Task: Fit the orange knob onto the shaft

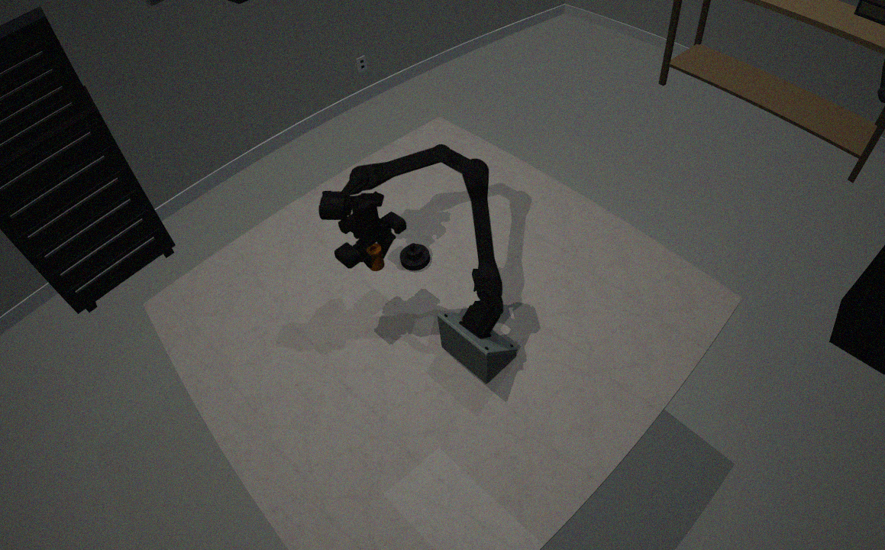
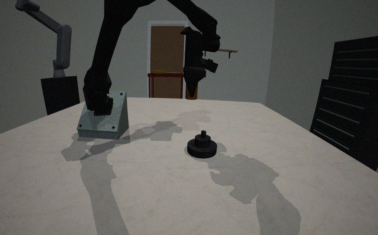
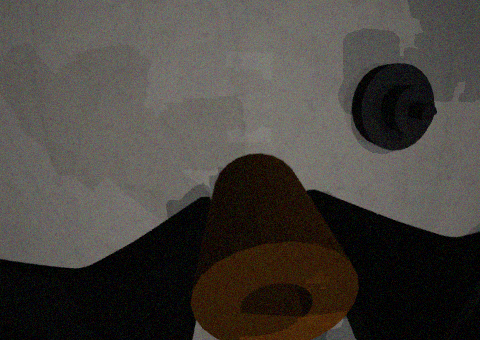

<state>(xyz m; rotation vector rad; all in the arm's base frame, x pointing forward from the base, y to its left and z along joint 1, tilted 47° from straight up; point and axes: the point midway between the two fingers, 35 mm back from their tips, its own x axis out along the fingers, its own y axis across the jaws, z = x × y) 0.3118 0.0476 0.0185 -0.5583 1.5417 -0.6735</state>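
Now: gripper tip 14 cm to the left of the dark round pedestal, 10 cm above it and 2 cm short of it. From my gripper tip the other things lie so: orange knob 2 cm above.
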